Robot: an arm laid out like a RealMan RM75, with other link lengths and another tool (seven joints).
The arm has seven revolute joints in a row. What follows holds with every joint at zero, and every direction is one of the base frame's.
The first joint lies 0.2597 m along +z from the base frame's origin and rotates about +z.
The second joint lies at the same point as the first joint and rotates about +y.
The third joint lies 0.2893 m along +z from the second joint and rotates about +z.
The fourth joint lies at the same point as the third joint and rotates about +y.
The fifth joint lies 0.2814 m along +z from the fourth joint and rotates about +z.
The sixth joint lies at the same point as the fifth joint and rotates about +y.
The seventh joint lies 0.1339 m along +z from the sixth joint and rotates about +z.
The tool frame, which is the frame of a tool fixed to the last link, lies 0.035 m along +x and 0.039 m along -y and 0.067 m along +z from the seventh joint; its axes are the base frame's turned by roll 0, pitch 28.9 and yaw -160.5 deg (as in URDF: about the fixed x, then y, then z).
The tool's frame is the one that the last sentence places.
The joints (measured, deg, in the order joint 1, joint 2, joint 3, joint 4, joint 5, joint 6, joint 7), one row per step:
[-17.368, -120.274, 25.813, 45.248, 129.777, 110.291, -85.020]
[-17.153, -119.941, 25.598, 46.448, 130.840, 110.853, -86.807]
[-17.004, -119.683, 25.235, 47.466, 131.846, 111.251, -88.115]
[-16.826, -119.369, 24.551, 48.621, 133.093, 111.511, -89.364]
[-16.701, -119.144, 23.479, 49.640, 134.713, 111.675, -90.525]
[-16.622, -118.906, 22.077, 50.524, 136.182, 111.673, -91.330]
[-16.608, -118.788, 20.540, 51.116, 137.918, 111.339, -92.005]
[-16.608, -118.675, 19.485, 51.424, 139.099, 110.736, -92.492]
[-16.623, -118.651, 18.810, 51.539, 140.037, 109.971, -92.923]
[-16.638, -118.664, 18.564, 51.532, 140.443, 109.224, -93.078]
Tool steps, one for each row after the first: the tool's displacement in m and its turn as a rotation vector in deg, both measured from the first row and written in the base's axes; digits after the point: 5 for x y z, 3 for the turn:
[-0.00490, -0.00211, 0.00547, -1.023, 1.010, 1.433]
[-0.00935, -0.00383, 0.01043, -1.681, 1.967, 2.626]
[-0.01558, -0.00571, 0.01713, -2.046, 3.242, 4.078]
[-0.02289, -0.00835, 0.02317, -2.361, 4.505, 5.836]
[-0.03045, -0.01051, 0.03032, -2.108, 5.662, 7.525]
[-0.03890, -0.01301, 0.03536, -1.872, 6.803, 9.446]
[-0.04584, -0.01418, 0.03897, -1.503, 7.746, 10.977]
[-0.05161, -0.01474, 0.04045, -1.255, 8.545, 12.285]
[-0.05506, -0.01421, 0.04085, -0.940, 9.112, 12.972]

